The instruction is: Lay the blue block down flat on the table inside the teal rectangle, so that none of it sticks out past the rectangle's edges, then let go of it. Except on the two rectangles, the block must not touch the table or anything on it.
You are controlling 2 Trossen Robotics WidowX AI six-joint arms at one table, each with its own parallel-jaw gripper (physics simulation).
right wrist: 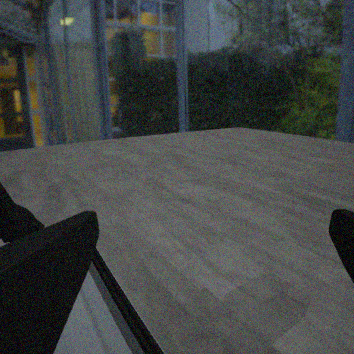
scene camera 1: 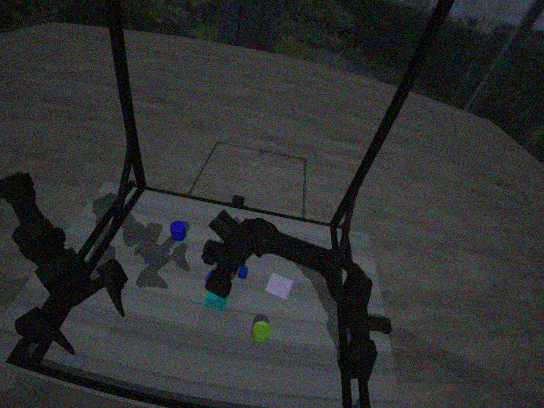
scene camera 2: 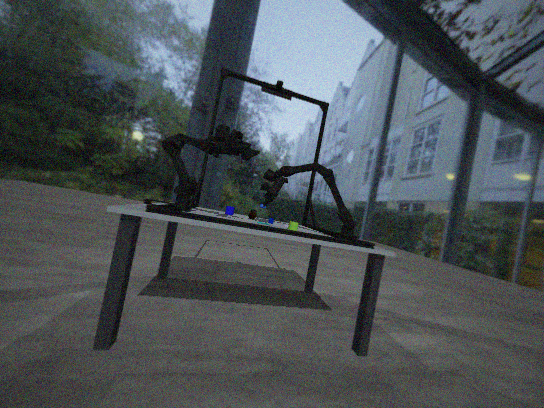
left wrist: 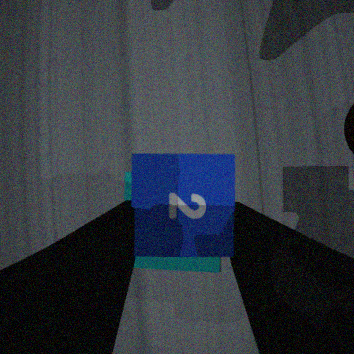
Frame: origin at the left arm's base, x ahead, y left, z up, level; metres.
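Seen in the pictures: left gripper, between the fingertips: (scene camera 2: 263, 206) (left wrist: 181, 212); right gripper, between the fingertips: (right wrist: 214, 222) (scene camera 1: 99, 334) (scene camera 2: 255, 148); left arm's base, origin of its link: (scene camera 1: 352, 367) (scene camera 2: 346, 237); right arm's base, origin of its link: (scene camera 2: 181, 206).
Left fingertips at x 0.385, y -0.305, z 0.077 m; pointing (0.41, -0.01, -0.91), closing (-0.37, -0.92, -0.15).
Offsets run from my left fingertips to a thing's top centre. "spot": to the spot under its first point.
The blue block @[dz +0.014, dx +0.003, dy -0.002 m] (scene camera 1: 208, 276) (scene camera 2: 262, 205) (left wrist: 155, 175), marked with a 2, is held level between my left gripper's fingers. My left gripper (scene camera 1: 212, 281) (scene camera 2: 265, 202) (left wrist: 181, 212) is shut on it, above the table. The teal rectangle @[spot: dz -0.095, dx -0.005, dy +0.032 m] (scene camera 1: 215, 301) (scene camera 2: 264, 223) (left wrist: 177, 264) lies below; in the left wrist view the block covers most of it, and teal shows along the block's left and lower edges. In scene camera 1 the gripper hides most of the block. My right gripper (scene camera 1: 98, 334) (scene camera 2: 255, 154) (right wrist: 214, 222) is open and empty, high at the left.
A lavender rectangle @[spot: dz -0.095, dx -0.228, dy -0.004 m] (scene camera 1: 279, 285) lies right of the teal one. A small blue object @[dz -0.066, dx -0.104, dy -0.058 m] (scene camera 1: 242, 272) (scene camera 2: 271, 220) stands between them. A dark blue cylinder @[dz -0.043, dx +0.118, dy -0.240 m] (scene camera 1: 178, 231) (scene camera 2: 229, 210), a dark ball @[dz -0.046, dx -0.001, dy -0.131 m] (scene camera 2: 253, 214) and a lime cylinder @[dz -0.053, dx -0.129, dy +0.152 m] (scene camera 1: 260, 331) (scene camera 2: 293, 226) are also on the table.
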